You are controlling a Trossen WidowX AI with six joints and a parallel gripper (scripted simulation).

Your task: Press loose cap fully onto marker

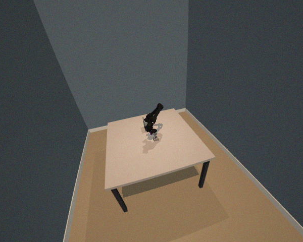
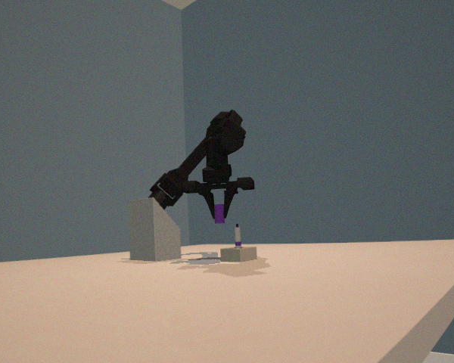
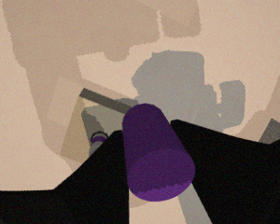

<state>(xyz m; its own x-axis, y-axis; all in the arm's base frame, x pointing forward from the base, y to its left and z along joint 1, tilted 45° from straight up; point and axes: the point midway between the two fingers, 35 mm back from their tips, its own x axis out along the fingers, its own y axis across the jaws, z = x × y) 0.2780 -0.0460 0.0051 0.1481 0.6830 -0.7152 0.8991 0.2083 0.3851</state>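
Now: the grey holder block 100 mm below my gripper tip, 50 mm to the left of it and 20 mm ahead of it. From my gripper tip the other things lie so: purple cap: 10 mm above.
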